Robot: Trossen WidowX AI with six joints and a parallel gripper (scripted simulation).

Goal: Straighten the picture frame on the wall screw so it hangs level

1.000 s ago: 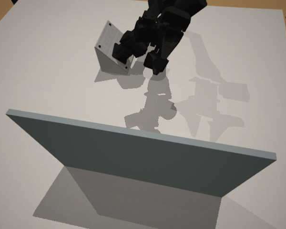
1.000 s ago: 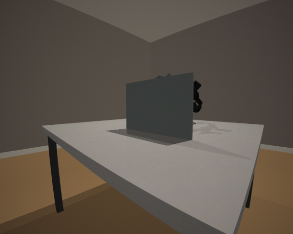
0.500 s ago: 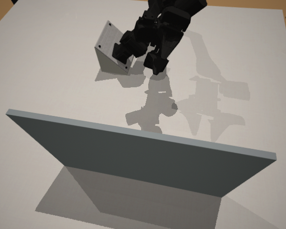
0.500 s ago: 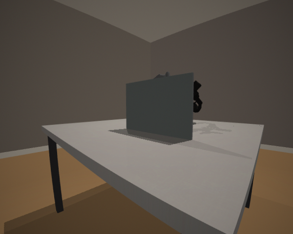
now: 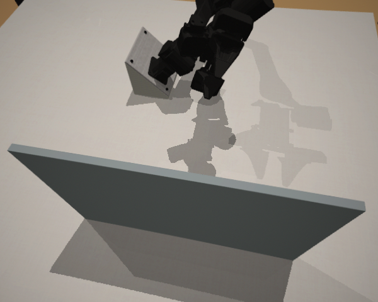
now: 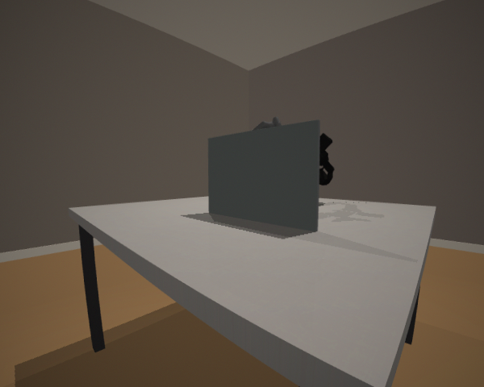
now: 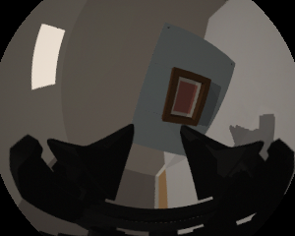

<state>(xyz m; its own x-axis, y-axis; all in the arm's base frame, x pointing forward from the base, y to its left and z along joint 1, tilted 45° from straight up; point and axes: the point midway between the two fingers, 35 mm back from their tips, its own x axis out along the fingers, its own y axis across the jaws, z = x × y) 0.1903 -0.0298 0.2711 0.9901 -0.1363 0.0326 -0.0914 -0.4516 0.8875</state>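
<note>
My gripper tip is 190 mm short of the picture frame, 50 mm to the left of it and 90 mm above it. Also, from my gripper tip: wall panel: 200 mm ahead, 40 mm to the right, 100 mm below.
</note>
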